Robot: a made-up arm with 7 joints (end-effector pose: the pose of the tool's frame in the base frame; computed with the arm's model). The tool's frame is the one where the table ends.
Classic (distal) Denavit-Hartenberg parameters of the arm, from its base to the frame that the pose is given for. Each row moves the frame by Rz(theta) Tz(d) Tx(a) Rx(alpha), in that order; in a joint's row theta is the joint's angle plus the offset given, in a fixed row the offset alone. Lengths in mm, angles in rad.
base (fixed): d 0; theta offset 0; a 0; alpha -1.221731
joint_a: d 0; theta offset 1.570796; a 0; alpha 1.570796
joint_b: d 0; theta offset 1.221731; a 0; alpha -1.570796
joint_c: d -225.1; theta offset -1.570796; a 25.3; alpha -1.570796
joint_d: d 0; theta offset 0; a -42.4; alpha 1.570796
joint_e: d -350.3; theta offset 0; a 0; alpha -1.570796
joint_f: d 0; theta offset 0; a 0; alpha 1.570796
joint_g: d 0; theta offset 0; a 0; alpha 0
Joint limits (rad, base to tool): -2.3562..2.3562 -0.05..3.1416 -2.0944..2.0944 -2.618..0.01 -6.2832..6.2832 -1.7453..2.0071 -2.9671..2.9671
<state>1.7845 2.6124 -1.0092 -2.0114 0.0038 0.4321 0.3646</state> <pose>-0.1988 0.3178 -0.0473 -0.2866 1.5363 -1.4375</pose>
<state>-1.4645 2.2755 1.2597 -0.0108 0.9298 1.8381 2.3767</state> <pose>-0.1880 0.5059 0.2011 2.5994 -0.4781 -1.6258</pose>
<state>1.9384 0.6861 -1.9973 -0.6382 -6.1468 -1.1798 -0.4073</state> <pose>-0.4947 -0.0917 0.2637 -1.5196 0.0740 0.1202</pose>
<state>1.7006 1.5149 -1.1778 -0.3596 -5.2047 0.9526 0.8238</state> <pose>-0.3189 0.4534 0.1646 1.9932 1.8670 0.0339</pose>
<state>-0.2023 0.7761 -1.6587 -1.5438 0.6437 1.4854 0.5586</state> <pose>0.0495 -0.0727 -0.4573 0.4279 0.7317 -0.7477</pose>
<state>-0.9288 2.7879 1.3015 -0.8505 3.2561 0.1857 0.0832</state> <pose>-0.3868 -0.0123 0.3954 1.9332 1.9287 1.4160</pose>
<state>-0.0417 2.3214 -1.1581 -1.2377 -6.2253 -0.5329 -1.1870</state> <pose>0.1431 0.4897 0.0351 0.7913 0.6275 -2.7533</pose>
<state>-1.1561 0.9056 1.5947 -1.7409 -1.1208 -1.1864 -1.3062</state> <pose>-0.0249 0.4040 0.1482 -2.7992 -0.4999 -0.3405</pose>
